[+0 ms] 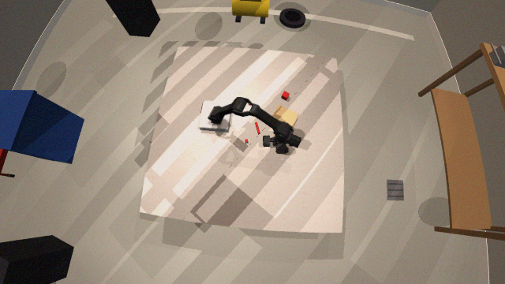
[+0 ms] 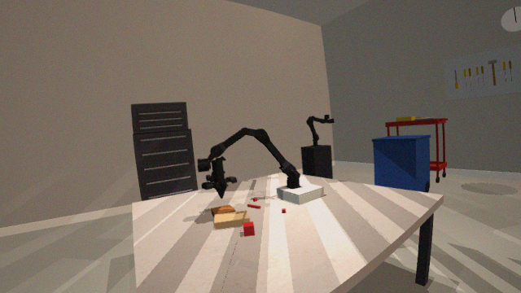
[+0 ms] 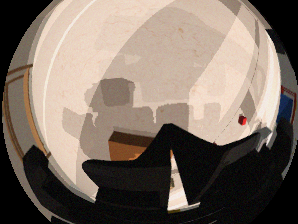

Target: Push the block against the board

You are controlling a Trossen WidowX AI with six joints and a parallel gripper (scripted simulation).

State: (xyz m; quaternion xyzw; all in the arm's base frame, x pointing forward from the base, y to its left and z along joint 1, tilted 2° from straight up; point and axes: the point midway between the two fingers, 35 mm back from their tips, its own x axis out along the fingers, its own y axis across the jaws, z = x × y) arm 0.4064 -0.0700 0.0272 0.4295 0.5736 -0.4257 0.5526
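Right now the orange flat square is 10 cm to the left of my gripper tip, 4 cm below it and 2 cm ahead of it. Also, from my gripper tip: tan board: 22 cm to the left, 4 cm below, 1 cm ahead; thin red stick: 14 cm behind, 9 cm to the left, 5 cm below; red square block: 36 cm to the left, 4 cm below, 2 cm behind.
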